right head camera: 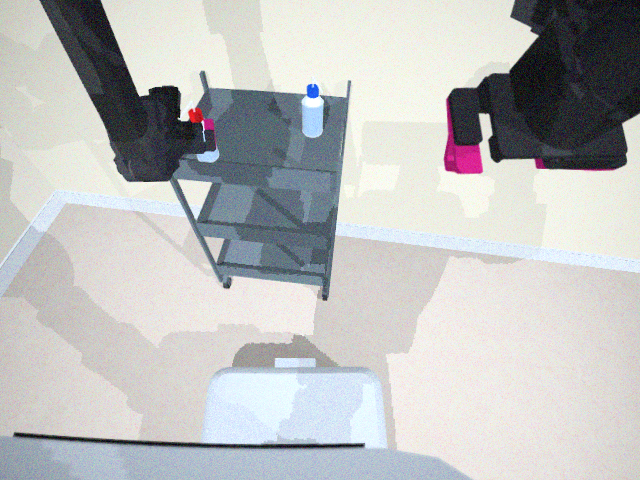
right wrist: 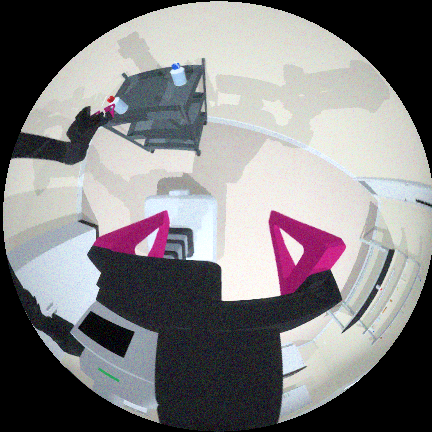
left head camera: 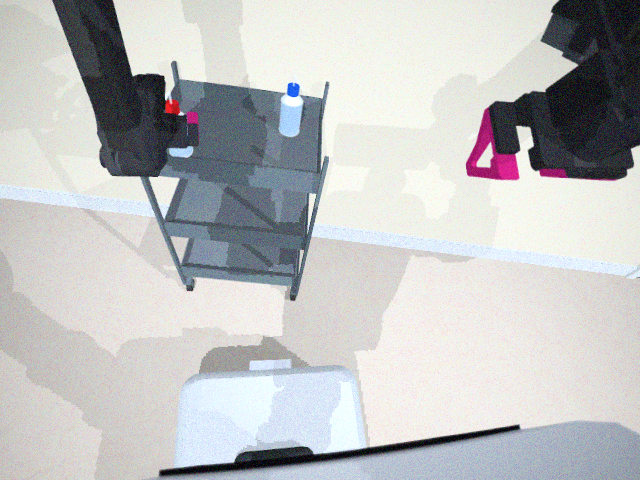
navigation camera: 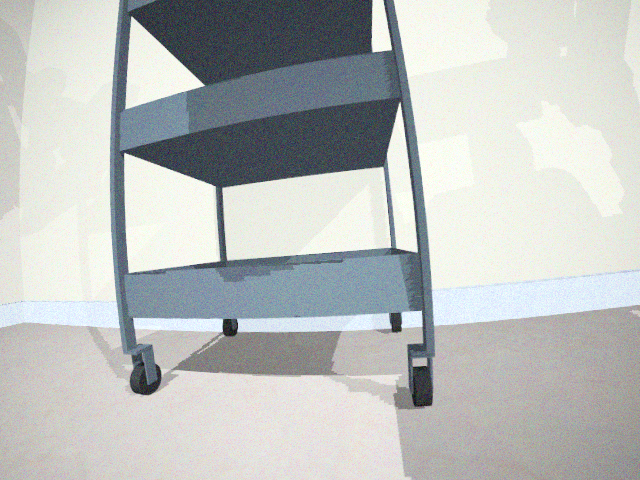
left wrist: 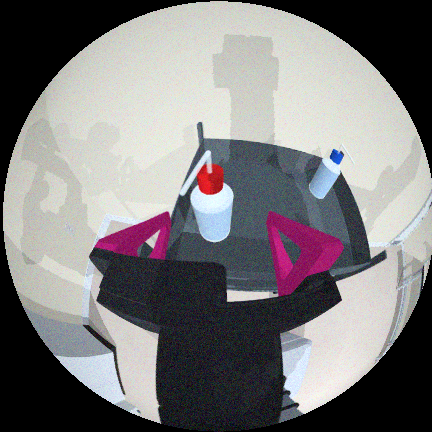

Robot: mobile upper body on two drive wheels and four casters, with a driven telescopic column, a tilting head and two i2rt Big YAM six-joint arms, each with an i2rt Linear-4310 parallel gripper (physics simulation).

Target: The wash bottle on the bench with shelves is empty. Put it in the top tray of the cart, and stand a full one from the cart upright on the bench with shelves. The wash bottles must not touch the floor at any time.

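Places are measured from the left arm's base along level axes (x ahead, y left, z up), in metres.
Where they show: left gripper, fingertip midpoint: (right head camera: 193, 126) (right wrist: 106, 107) (left wrist: 218, 216); right gripper, fingertip midpoint: (right head camera: 492, 163) (right wrist: 218, 215) (left head camera: 505, 170).
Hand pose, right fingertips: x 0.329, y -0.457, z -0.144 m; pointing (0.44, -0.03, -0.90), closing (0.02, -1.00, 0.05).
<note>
Each offset is from my right fingertips to the top centre of the thing.
A wash bottle with a red cap {0.454 m ahead, 0.476 m left, 0.227 m down} (left head camera: 172, 106) (right head camera: 208, 156) (left wrist: 214, 222) (right wrist: 120, 105) stands at the left side of the top tray of the grey cart (left head camera: 258, 178) (right head camera: 258, 174) (right wrist: 165, 114) (navigation camera: 268, 289). A wash bottle with a blue cap {0.564 m ahead, 0.175 m left, 0.227 m down} (left head camera: 290, 117) (right head camera: 312, 118) (left wrist: 325, 179) (right wrist: 178, 77) stands at the tray's right side. My left gripper (left wrist: 218, 216) (right wrist: 106, 107) is open, close to the red-capped bottle, which shows between its fingertips; it partly hides that bottle in the head views. My right gripper (left head camera: 529, 173) (right head camera: 509, 162) (right wrist: 218, 215) is open and empty, right of the cart.
The cart stands near the wall, in front of my white base (left head camera: 222, 413) (right head camera: 248, 413). In the right wrist view, a shelved structure with a dark board (right wrist: 372, 295) is at the far right, and a white surface (right wrist: 55, 270) is at the left.
</note>
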